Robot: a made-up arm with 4 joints.
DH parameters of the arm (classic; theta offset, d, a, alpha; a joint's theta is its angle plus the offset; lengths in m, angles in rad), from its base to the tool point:
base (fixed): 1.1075 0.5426 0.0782 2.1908
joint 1: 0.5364 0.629 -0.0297 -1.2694
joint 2: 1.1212 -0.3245 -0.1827 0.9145
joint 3: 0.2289 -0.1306 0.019 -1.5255
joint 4: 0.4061 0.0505 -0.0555 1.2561
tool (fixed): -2.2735 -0.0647 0 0
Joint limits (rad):
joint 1: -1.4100..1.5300
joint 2: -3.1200..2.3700
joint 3: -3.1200..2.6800
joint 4: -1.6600..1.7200
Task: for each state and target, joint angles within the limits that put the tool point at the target. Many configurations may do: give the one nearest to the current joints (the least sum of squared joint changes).
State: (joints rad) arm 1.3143 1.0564 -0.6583 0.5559
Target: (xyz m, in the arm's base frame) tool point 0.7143 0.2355 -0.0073
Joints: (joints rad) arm 1.0642 0.5696 -0.3719 0.0596
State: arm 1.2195 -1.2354 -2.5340 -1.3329
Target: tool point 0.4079 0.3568 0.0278
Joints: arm 0.9238 -0.4944 -2.4851 -1.1194
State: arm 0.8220 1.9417 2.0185 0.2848
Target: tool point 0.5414 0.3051 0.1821
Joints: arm 0.5124 2.3450 2.1077 0.6271
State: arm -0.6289 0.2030 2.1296 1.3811
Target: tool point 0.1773 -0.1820 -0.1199
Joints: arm -0.5117 -0.4609 2.6800 1.3003
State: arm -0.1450 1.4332 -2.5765 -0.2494
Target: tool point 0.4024 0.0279 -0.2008
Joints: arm -0.1998 1.3632 -2.0096 0.1169
